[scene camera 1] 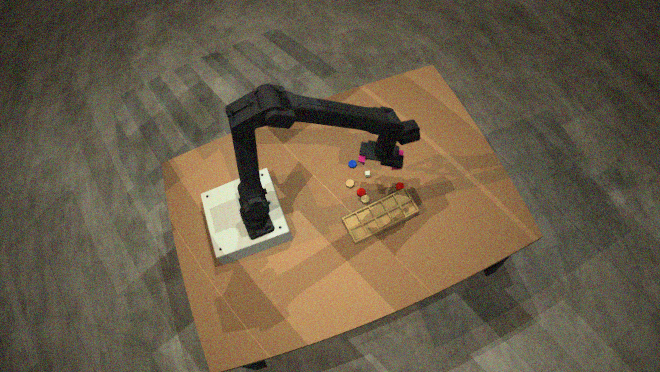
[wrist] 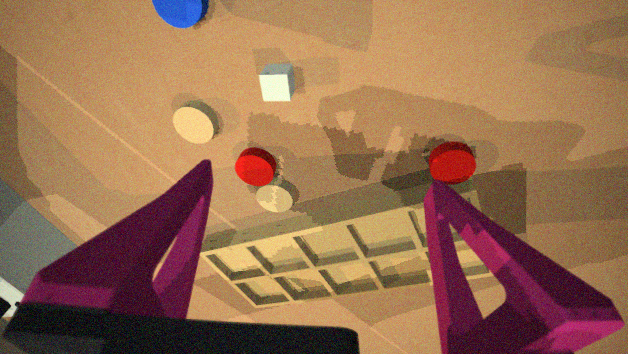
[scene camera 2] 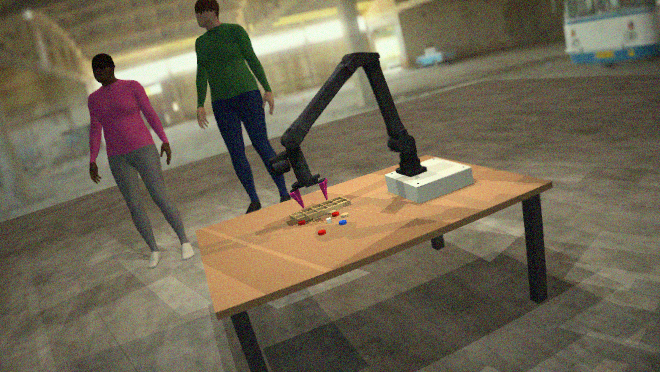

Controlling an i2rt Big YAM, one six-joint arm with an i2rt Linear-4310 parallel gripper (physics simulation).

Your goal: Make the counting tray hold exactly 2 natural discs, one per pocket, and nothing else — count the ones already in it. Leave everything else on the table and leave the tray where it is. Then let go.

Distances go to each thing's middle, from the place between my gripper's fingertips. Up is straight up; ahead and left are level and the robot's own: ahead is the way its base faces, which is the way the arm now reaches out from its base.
Now: the cube [wrist: 277,81] 3 cm behind my hand, 2 cm to the left of it and 7 cm below it. Also, from my hand: counting tray [scene camera 1: 366,222] 6 cm behind, 14 cm to the right, 7 cm below.
